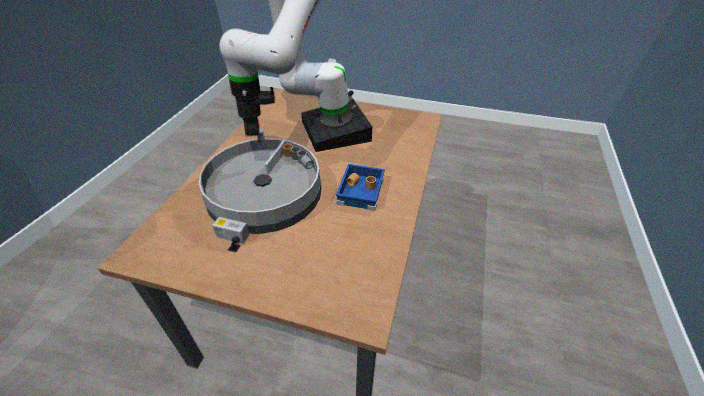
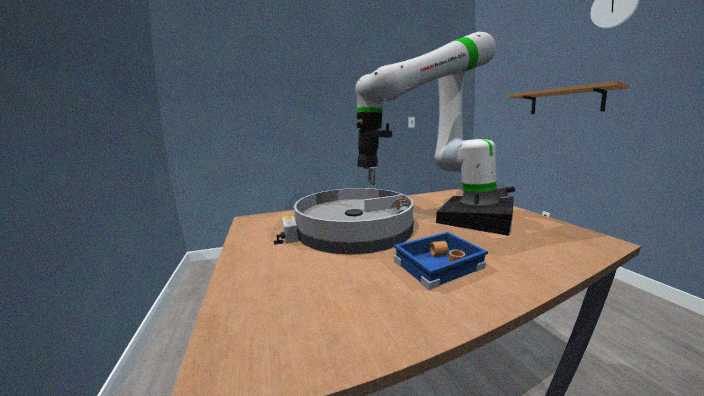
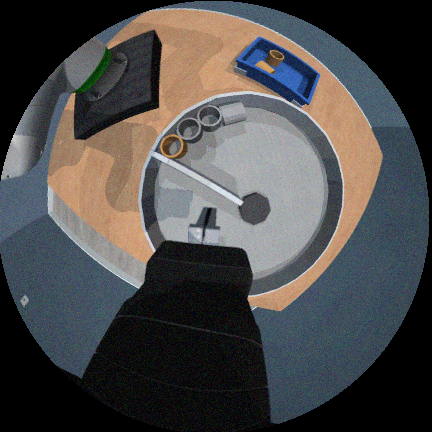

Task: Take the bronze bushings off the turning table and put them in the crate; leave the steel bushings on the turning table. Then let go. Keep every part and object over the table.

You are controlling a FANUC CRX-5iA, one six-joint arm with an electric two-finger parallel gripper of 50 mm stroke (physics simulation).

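Frame: origin at the arm's base, x back, y down, z right, level; metres.
Seen in the pictures: gripper, fingertip midpoint: (image 1: 262,146) (image 2: 371,184) (image 3: 209,215); arm's base at its link origin: (image 1: 336,118) (image 2: 479,203) (image 3: 104,76).
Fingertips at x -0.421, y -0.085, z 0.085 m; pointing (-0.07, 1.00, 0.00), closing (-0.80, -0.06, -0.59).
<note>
Pixels of each thing's middle, then the offset from my fingertips to it. "*": a spot on its surface instead.
- steel bushing at the middle of its body: (image 3: 230,112) (image 1: 307,162) dz -0.142, dx +0.076, dy +0.076 m
- blue crate at the middle of its body: (image 2: 439,257) (image 3: 280,68) (image 1: 361,186) dz -0.368, dx +0.092, dy +0.123 m
- light bar at a spot on its surface: (image 3: 197,177) (image 2: 383,197) (image 1: 275,152) * dz -0.020, dx +0.042, dy +0.048 m
- small grey box at the middle of its body: (image 2: 289,229) (image 1: 231,230) dz -0.081, dx -0.308, dy +0.119 m
A bronze bushing (image 1: 288,150) (image 2: 401,203) (image 3: 172,146) stands upright on the grey turning table (image 1: 235,192) (image 2: 355,230) (image 3: 290,200), near its wall and beside the straight bar. Next to it along the wall stand two steel bushings (image 3: 189,129) (image 3: 209,117), and another steel bushing (image 1: 306,162) (image 3: 233,113) lies on its side. The blue crate (image 1: 356,196) (image 2: 425,270) (image 3: 300,83) holds two bronze bushings: one (image 1: 370,183) (image 2: 456,256) (image 3: 275,57) is upright and one (image 1: 353,179) (image 2: 439,248) (image 3: 264,66) lies on its side. My gripper (image 1: 260,137) (image 2: 372,183) (image 3: 209,215) is shut and empty, above the turning table, across the bar from the bushings.
The light bar (image 1: 274,157) (image 2: 382,203) (image 3: 197,177) runs from the hub to the wall of the turning table. A small grey box (image 1: 230,229) (image 2: 289,229) stands at its outer side. The black robot base (image 1: 337,131) (image 2: 475,215) (image 3: 120,90) stands behind the crate.
</note>
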